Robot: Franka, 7 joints.
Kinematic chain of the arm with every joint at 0, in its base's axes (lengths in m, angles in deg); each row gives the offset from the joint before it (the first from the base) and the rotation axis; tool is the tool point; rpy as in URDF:
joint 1: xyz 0 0 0.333 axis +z
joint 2: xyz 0 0 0 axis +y
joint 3: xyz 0 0 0.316 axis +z
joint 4: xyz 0.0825 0 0 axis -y
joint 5: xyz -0.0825 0 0.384 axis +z
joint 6: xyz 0 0 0 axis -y
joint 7: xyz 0.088 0 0 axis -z
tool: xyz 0 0 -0.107 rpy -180 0 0
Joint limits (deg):
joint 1: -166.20..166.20
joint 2: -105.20..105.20
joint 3: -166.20..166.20
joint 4: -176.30..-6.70
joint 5: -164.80..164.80
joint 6: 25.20..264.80
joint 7: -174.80..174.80
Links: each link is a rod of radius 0.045 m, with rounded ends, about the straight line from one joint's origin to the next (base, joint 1, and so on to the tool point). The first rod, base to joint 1, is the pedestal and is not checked.
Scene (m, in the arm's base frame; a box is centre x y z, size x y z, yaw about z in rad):
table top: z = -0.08
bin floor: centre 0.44 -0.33 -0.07 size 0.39 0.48 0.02 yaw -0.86
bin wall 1: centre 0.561 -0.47 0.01 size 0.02 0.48 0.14 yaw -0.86
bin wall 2: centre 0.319 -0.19 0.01 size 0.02 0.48 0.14 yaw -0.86
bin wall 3: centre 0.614 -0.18 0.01 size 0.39 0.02 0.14 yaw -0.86
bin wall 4: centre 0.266 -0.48 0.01 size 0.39 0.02 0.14 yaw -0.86
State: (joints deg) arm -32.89 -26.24 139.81 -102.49 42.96 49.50 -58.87
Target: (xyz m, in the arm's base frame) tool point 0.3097 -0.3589 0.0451
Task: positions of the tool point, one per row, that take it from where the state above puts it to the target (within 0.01 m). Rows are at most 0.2 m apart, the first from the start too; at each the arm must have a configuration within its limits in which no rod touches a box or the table.
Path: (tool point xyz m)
1: -0.0867 0.4963 0.3094
2: 0.1054 0.4867 0.2873
3: 0.2794 0.4057 0.2821
4: 0.4082 0.2676 0.2945
5: 0.4734 0.0971 0.3233
6: 0.4940 0.0160 0.2793
7: 0.4941 -0.0778 0.2270
8: 0.4662 -0.1785 0.1687
9: 0.4052 -0.2764 0.1070
10: 0.3097 -0.3589 0.0451

